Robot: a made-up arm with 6 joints.
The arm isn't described. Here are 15 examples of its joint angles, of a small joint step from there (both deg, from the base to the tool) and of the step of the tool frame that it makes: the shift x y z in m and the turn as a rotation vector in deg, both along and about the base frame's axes.
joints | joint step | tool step
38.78 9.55 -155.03 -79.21 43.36 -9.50 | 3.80 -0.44 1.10 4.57 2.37 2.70 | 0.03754 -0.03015 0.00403 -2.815 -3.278 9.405
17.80 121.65 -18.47 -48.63 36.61 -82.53 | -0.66 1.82 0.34 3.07 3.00 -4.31 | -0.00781 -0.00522 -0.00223 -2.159 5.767 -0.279
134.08 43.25 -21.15 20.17 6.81 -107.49 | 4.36 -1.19 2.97 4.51 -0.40 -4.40 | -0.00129 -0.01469 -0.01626 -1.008 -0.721 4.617
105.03 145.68 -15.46 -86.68 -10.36 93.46 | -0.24 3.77 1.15 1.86 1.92 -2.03 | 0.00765 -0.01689 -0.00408 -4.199 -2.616 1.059
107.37 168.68 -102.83 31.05 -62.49 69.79 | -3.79 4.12 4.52 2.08 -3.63 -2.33 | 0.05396 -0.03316 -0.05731 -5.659 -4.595 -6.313
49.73 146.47 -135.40 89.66 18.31 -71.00 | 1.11 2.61 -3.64 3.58 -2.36 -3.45 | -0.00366 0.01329 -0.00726 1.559 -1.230 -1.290
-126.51 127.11 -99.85 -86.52 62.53 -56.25 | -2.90 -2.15 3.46 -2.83 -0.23 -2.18 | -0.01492 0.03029 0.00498 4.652 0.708 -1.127
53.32 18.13 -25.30 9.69 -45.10 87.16 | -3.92 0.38 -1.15 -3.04 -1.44 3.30 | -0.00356 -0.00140 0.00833 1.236 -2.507 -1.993
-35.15 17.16 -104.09 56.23 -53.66 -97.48 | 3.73 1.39 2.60 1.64 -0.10 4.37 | 0.01384 -0.04152 0.01239 -0.991 1.821 7.957
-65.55 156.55 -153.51 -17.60 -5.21 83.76 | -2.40 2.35 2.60 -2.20 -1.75 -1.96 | -0.02586 -0.01822 -0.04735 1.325 5.082 -1.996
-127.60 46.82 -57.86 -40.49 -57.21 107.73 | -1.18 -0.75 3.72 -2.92 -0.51 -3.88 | -0.00305 -0.00442 -0.02216 2.986 3.147 -4.462
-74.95 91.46 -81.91 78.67 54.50 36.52 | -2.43 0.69 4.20 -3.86 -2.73 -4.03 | -0.01904 -0.01172 -0.03595 -0.459 6.543 -3.565
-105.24 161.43 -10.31 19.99 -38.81 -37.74 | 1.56 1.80 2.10 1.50 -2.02 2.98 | 0.00373 0.01274 0.00738 1.953 2.233 -1.352
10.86 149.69 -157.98 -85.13 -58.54 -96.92 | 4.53 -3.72 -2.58 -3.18 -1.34 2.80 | -0.04201 0.04663 0.05563 -1.136 -4.347 5.449
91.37 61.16 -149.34 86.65 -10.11 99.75 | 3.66 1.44 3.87 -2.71 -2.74 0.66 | 0.01140 0.04635 0.00564 -5.098 2.459 1.619
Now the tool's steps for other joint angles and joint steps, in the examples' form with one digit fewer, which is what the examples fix.
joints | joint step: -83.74 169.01 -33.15 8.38 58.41 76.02 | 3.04 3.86 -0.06 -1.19 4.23 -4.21
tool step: 0.0025 0.0151 -0.0018 8.14 -4.24 2.57
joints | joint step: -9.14 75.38 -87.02 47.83 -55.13 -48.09 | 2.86 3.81 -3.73 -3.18 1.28 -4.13
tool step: 0.0304 0.0141 0.0038 -4.44 4.03 -0.08
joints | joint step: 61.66 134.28 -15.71 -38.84 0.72 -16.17 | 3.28 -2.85 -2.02 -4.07 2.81 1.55
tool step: 0.0017 0.0195 0.0054 2.11 -2.01 6.31
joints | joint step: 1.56 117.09 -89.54 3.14 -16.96 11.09 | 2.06 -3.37 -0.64 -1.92 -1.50 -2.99
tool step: -0.0130 0.0215 0.0413 -4.55 -5.68 2.83
